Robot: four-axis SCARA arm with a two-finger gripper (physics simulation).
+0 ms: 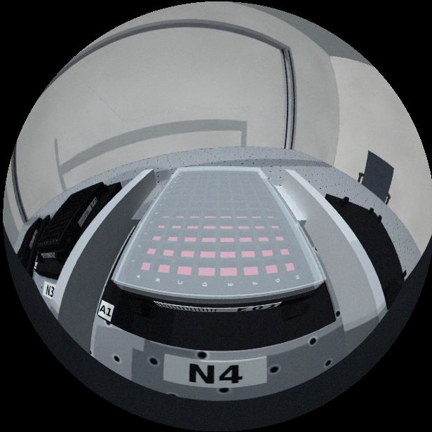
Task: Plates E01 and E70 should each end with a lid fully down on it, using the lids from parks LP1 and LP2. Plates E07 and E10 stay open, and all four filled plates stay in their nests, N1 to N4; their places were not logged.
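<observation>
A clear lid (pixel 216 287) lies level between the two flat fingers of my gripper (pixel 218 176), which is shut on it. The lid is over plate E01 (pixel 257 307) in nest N4 (pixel 215 330), lined up with it, its front edge low at the top of the plate's label. Pink wells show through the lid. Whether it rests fully down on the plate cannot be told. A dark plate (pixel 70 220) stands at nest N3 on the left, partly behind the left finger; its tilted label is hard to read. Plates E07 and E10 cannot be made out.
A black holder (pixel 367 240) with small upright posts lies beyond the right finger; no lid shows on its visible part. More black labware (pixel 31 240) stands at the far left edge. A chair (pixel 377 175) stands beyond the perforated table (pixel 240 155) at the right.
</observation>
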